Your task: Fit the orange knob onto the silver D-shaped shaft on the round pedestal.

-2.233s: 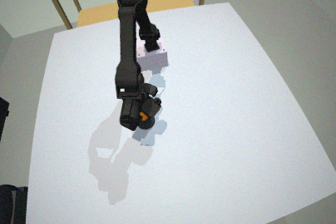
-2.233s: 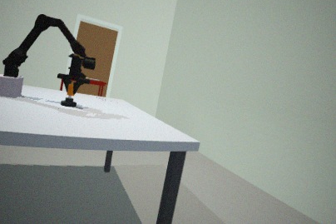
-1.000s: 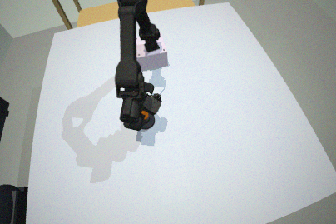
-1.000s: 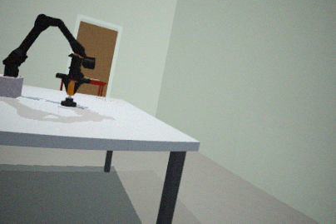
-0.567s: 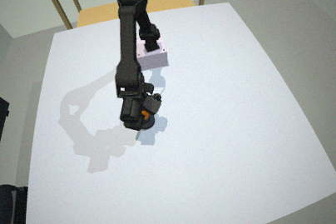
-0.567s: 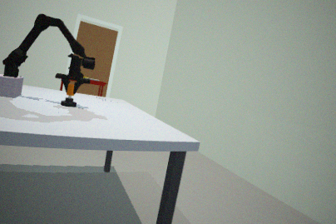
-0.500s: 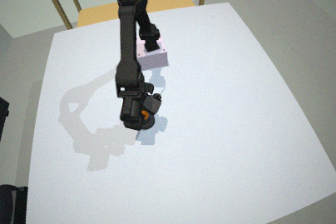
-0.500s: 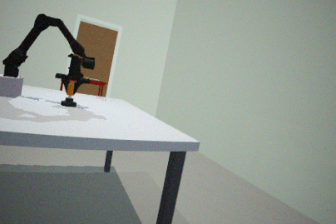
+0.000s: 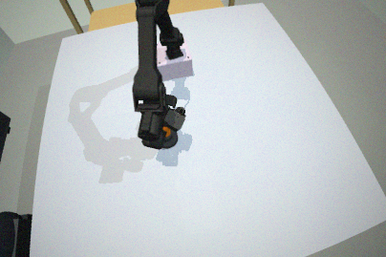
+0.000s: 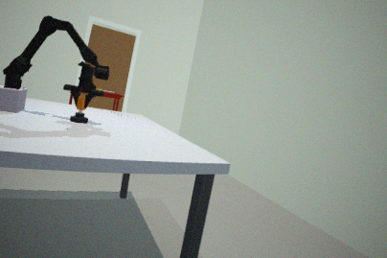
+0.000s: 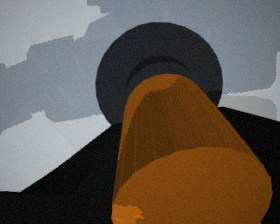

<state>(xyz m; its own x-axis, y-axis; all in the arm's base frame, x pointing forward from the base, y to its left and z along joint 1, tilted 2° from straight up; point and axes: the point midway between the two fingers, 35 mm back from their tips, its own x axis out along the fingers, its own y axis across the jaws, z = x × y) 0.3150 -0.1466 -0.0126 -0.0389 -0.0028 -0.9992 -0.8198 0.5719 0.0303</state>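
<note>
Now: gripper tip 4 cm above the round dark pedestal. Also, from my gripper tip: orange knob (3 cm above).
</note>
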